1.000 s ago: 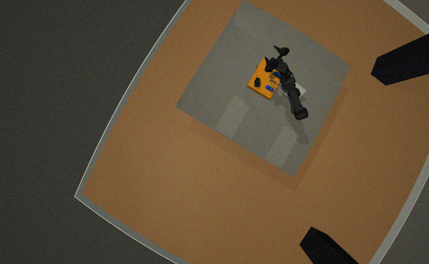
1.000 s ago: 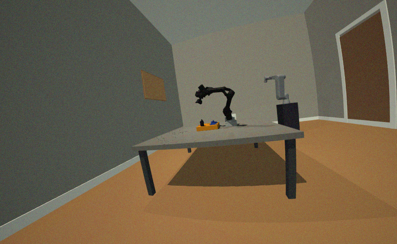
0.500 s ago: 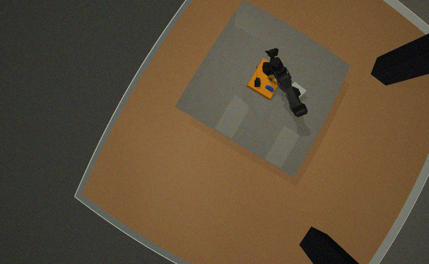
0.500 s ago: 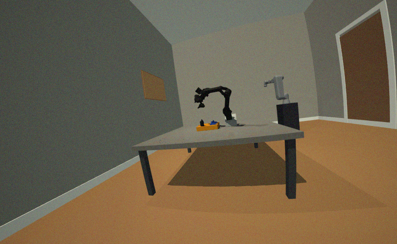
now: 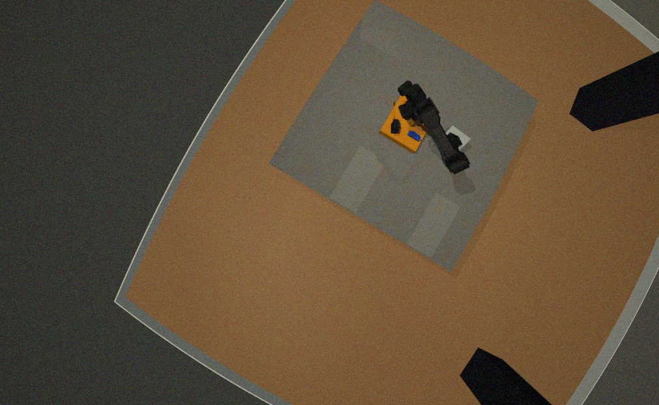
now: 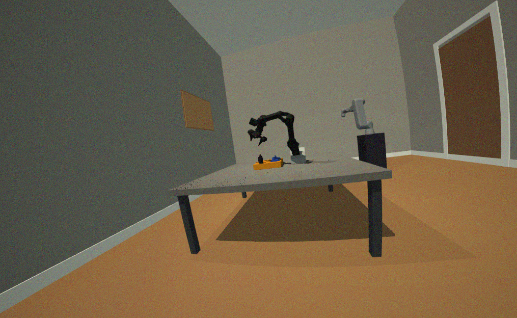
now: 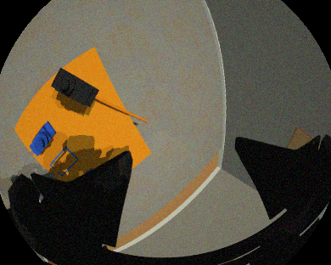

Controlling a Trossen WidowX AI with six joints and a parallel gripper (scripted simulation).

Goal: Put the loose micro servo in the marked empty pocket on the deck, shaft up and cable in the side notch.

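Now: the orange deck 21 cm below my gripper tip, 7 cm behind it and 2 cm to the right of it.
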